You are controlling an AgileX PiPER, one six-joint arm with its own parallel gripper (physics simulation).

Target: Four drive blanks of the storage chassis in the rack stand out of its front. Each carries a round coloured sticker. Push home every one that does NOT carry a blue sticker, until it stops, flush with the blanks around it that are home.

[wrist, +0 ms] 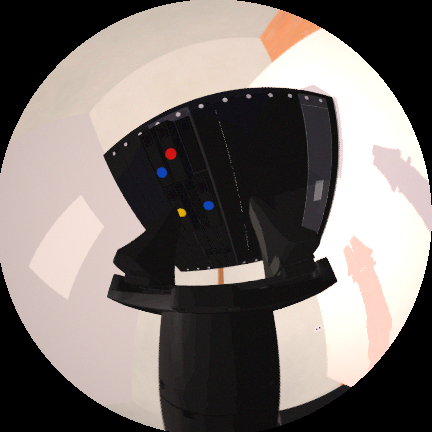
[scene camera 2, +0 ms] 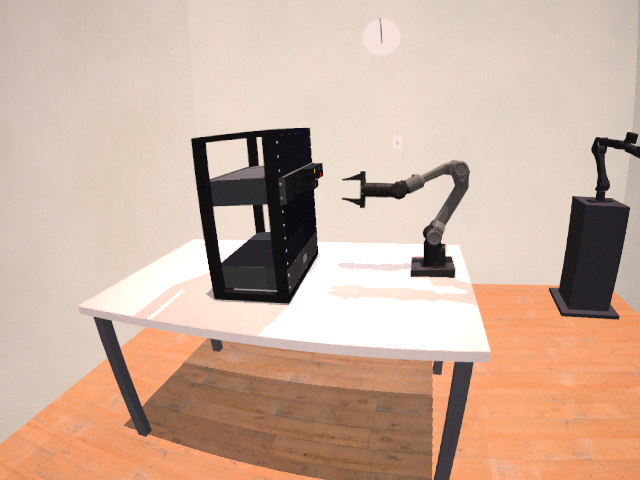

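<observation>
The storage chassis sits in the upper part of the rack. In the wrist view its proud blanks show a red sticker, a blue sticker, a yellow sticker partly covered by a finger, and another blue sticker. How far each blank stands out is hard to tell. My gripper is open and empty. It points level at the rack front, with a gap between its fingertips and the blanks.
The rack stands on the white table. A second dark unit lies low in the rack. My arm's base is at the table's right. Another arm stands on a dark pedestal beyond the table.
</observation>
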